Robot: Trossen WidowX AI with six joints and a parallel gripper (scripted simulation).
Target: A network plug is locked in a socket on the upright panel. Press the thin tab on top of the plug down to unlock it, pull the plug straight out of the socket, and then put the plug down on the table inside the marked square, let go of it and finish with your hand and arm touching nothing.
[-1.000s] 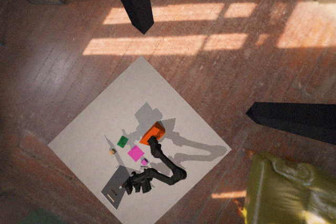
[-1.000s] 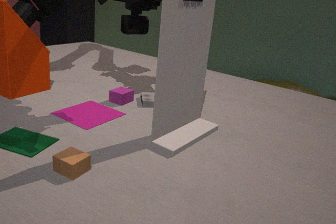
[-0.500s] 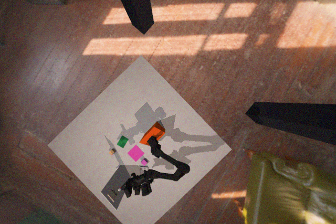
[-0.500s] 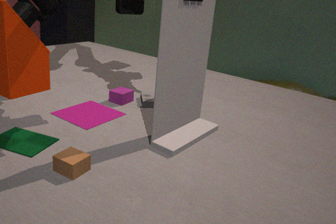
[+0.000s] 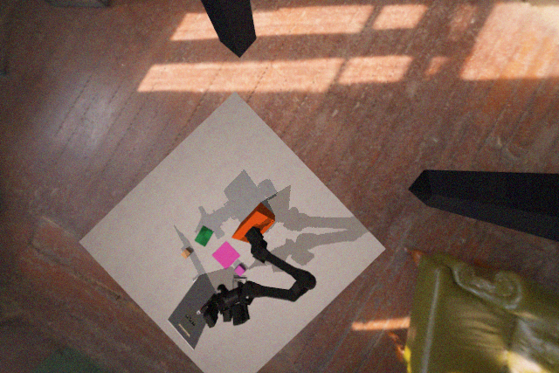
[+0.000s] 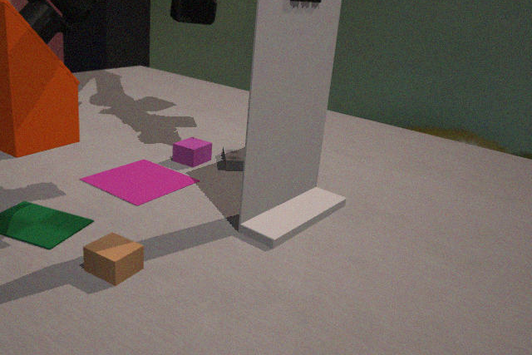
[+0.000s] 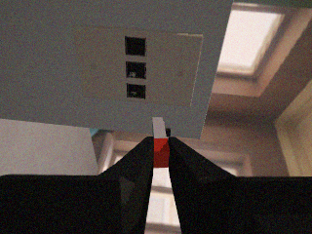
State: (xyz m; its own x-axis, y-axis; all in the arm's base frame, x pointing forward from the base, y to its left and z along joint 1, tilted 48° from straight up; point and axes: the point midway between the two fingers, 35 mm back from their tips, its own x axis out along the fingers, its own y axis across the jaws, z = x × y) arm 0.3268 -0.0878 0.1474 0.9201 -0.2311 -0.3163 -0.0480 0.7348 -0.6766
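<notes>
The flat magenta square is 31 cm below my gripper tip, 11 cm behind it and 5 cm to the right of it. The rest, counted from my gripper tip: grey piece: 30 cm below, 13 cm to the left, 2 cm behind; upright grey panel: 14 cm below, 11 cm ahead, 1 cm to the right; network plug: 1 cm ahead.
</notes>
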